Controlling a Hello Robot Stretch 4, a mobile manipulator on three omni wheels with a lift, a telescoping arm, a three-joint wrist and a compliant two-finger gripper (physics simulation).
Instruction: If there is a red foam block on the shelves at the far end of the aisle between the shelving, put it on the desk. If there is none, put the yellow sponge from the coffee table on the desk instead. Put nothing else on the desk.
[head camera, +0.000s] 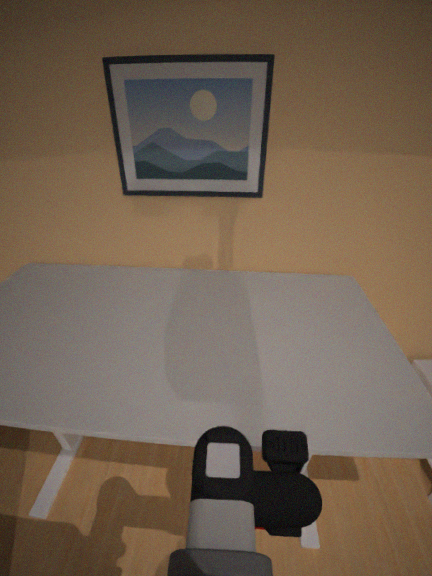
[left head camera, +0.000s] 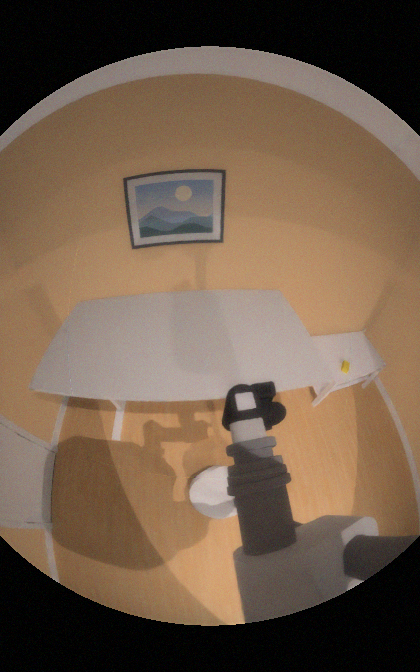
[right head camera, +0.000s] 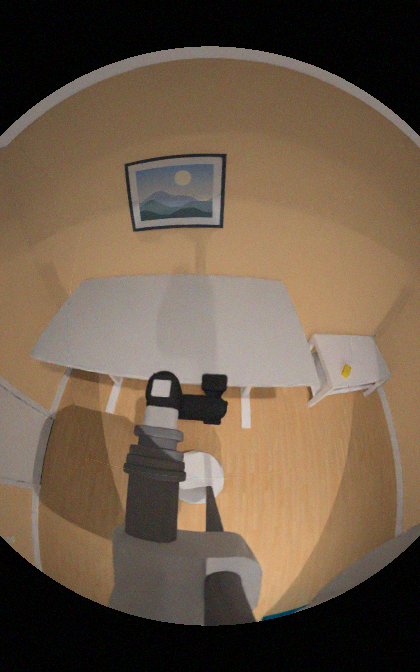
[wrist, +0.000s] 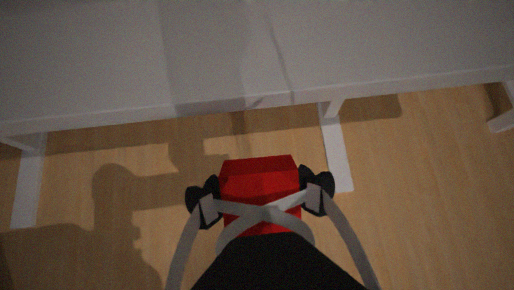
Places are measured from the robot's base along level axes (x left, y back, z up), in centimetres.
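Where they show: gripper, fingertip midpoint: (wrist: 259, 186).
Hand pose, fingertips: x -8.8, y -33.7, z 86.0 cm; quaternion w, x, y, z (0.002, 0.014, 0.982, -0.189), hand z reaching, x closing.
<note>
After its pixels a point has its place.
A red foam block (wrist: 260, 187) @(x -8.9, y -33.0, z 89.6 cm) is held between the two fingertips of my gripper (wrist: 259, 186) @(x -8.8, y -33.7, z 86.0 cm) in the wrist view. The gripper is shut on it, over the floor in front of the desk's front edge. In the head view a small sliver of red shows under the black gripper body; the fingers are hidden there. The grey desk (head camera: 320, 340) @(x -30.1, y -72.8, z 92.3 cm) (left head camera: 125, 345) (right head camera: 110, 320) (wrist: 400, 40) @(x -20.9, y -42.2, z 92.3 cm) stands against the wall, with shadows on its top. The yellow sponge (left head camera: 345, 367) (right head camera: 346, 370) lies on the white coffee table (left head camera: 330, 350) (right head camera: 350, 347), right of the desk.
A framed picture (head camera: 268, 125) @(x -13.0, y -116.5, z 149.1 cm) (left head camera: 224, 205) (right head camera: 224, 190) hangs on the wall above the desk. Desk legs (head camera: 55, 485) (right head camera: 246, 407) (wrist: 337, 155) stand below the front edge. A round white object (left head camera: 212, 492) (right head camera: 202, 475) is beneath my arm. The shelves do not show.
</note>
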